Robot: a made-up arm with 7 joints.
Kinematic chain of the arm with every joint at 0, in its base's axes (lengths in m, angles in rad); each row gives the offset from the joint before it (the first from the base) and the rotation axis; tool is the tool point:
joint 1: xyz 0 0 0.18 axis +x
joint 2: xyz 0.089 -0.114 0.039 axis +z
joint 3: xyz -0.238 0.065 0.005 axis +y
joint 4: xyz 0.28 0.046 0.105 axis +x
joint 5: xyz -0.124 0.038 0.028 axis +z
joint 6: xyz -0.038 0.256 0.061 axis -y
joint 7: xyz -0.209 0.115 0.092 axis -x
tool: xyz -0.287 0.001 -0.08
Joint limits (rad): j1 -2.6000..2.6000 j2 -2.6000..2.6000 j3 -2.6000..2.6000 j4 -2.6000..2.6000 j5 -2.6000..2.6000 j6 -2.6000..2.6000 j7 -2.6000..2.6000
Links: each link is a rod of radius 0.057 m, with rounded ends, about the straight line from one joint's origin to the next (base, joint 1, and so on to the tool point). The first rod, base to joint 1, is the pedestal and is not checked.
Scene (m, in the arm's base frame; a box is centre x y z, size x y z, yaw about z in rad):
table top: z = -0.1
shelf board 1: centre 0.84 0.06 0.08 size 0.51 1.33 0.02 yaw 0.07
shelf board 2: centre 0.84 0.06 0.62 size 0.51 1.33 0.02 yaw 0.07
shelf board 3: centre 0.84 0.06 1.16 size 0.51 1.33 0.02 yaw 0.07
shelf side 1: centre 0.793 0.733 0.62 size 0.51 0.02 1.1 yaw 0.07
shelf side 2: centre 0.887 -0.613 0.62 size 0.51 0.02 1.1 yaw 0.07
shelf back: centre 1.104 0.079 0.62 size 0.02 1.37 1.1 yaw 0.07
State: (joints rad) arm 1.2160 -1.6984 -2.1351 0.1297 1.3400 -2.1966 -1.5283
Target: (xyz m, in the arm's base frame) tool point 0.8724 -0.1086 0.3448
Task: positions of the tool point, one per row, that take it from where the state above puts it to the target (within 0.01 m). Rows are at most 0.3 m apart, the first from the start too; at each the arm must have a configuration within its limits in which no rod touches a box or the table.
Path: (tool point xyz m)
1: 0.8225 0.3833 0.4412
2: 0.8921 0.1423 0.4072
3: 0.8724 -0.1086 0.3448

